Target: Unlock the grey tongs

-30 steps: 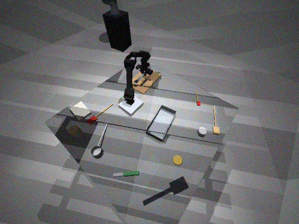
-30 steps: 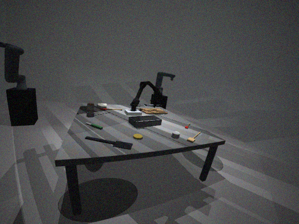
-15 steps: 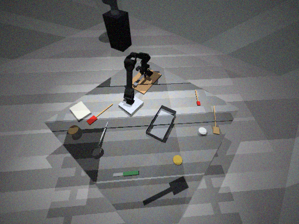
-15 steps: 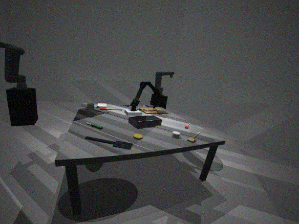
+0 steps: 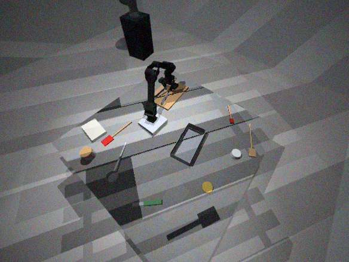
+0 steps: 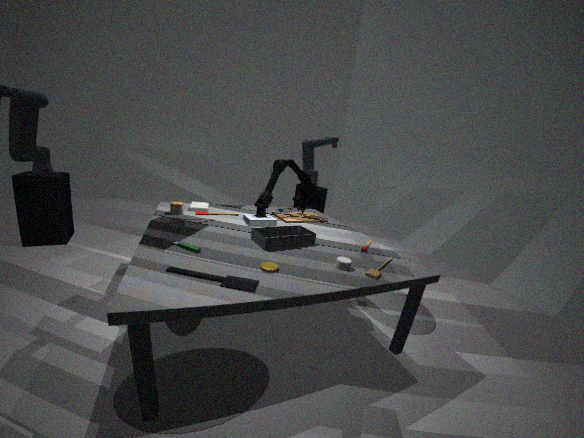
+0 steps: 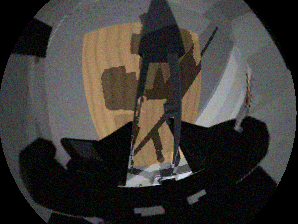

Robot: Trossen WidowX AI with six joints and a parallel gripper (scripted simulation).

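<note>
My gripper tip is now 4 cm above the wooden board. Also, from my gripper tip: white block: 67 cm to the right, 30 cm behind, 3 cm below; roasting tin: 42 cm ahead, 40 cm to the right, 2 cm below; cork-lidded jar: 84 cm to the right, 17 cm behind, 1 cm below.
</note>
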